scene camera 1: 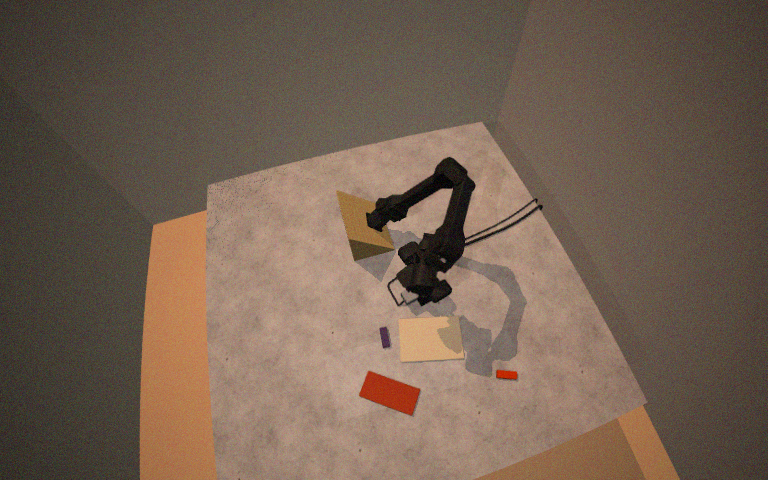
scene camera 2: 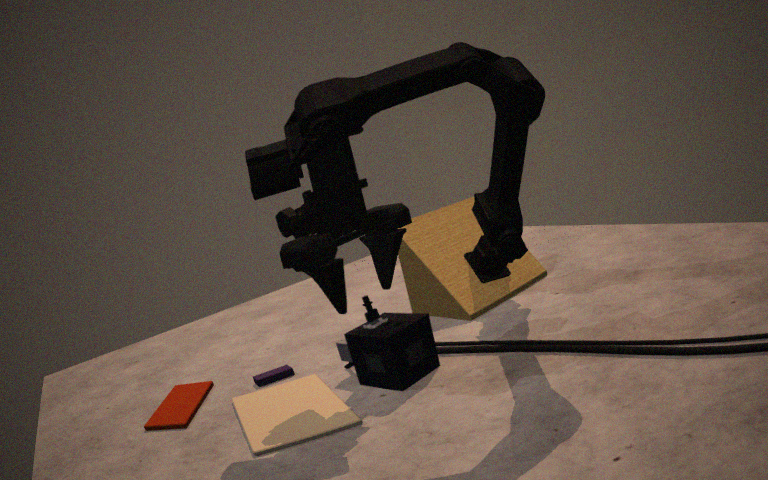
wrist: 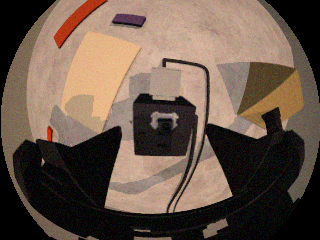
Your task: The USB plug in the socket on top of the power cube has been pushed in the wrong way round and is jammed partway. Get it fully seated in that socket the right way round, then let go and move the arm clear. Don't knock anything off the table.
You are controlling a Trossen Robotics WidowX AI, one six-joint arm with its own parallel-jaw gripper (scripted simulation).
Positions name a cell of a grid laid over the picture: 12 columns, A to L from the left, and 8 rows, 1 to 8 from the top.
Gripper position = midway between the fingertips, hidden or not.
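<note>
Black power cube (wrist: F5). Red tile (scene camera 2: C7) (scene camera 1: F7). Cream tile (scene camera 2: E7) (scene camera 1: G6) (wrist: D3). My gripper (scene camera 2: F6) (scene camera 1: G5) (wrist: G5): open, holding nothing.
</note>
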